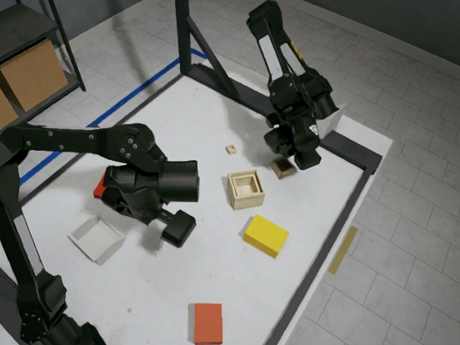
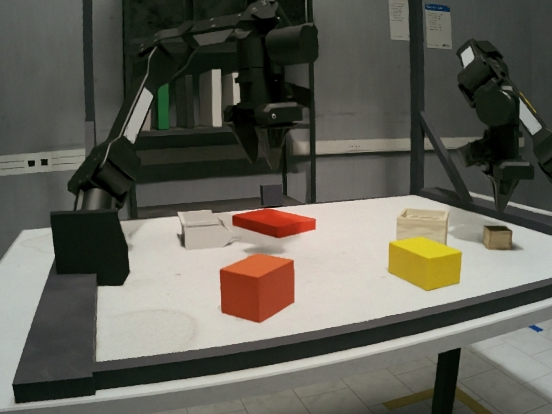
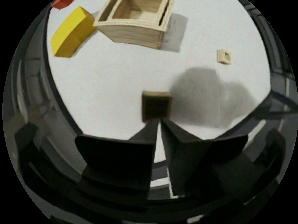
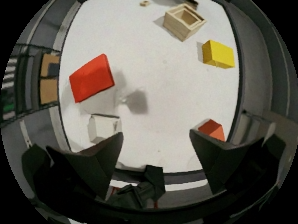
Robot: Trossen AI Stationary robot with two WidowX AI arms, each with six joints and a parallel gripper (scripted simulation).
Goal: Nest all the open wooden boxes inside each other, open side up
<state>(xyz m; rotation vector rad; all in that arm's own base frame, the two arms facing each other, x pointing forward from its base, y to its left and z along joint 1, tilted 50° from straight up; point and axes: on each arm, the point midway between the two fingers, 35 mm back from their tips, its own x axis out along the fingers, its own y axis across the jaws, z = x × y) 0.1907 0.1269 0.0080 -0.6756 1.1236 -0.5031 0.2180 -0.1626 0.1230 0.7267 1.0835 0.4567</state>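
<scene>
Now: left hand 90 mm above the small wooden box. From my left hand the other things lie so: medium wooden box (150 mm to the right, 80 mm below, 20 mm behind); then biggest wooden box (150 mm to the right, 80 mm below, 20 mm behind); then tiny wooden box (160 mm behind, 90 mm below, 60 mm to the right).
</scene>
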